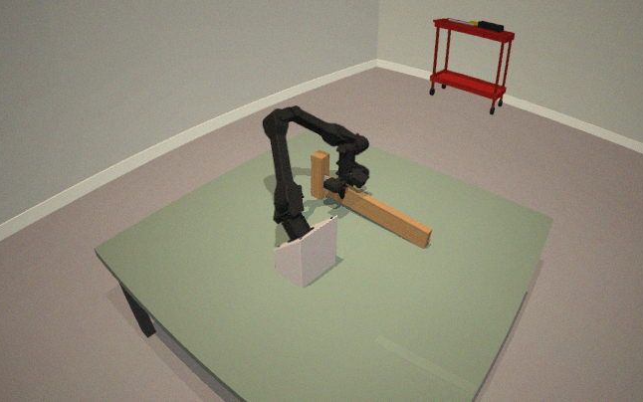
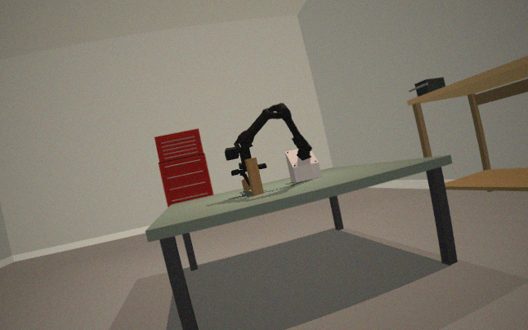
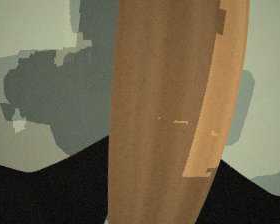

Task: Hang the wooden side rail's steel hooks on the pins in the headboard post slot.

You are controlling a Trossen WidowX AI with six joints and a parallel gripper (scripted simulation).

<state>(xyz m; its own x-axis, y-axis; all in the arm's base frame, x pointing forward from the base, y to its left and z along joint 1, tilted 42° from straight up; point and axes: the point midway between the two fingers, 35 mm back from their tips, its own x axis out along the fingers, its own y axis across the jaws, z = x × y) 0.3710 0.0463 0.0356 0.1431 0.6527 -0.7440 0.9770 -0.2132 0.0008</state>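
Right now the wooden headboard post is 120 mm to the left of my gripper tip, 40 mm above it and 20 mm ahead of it.
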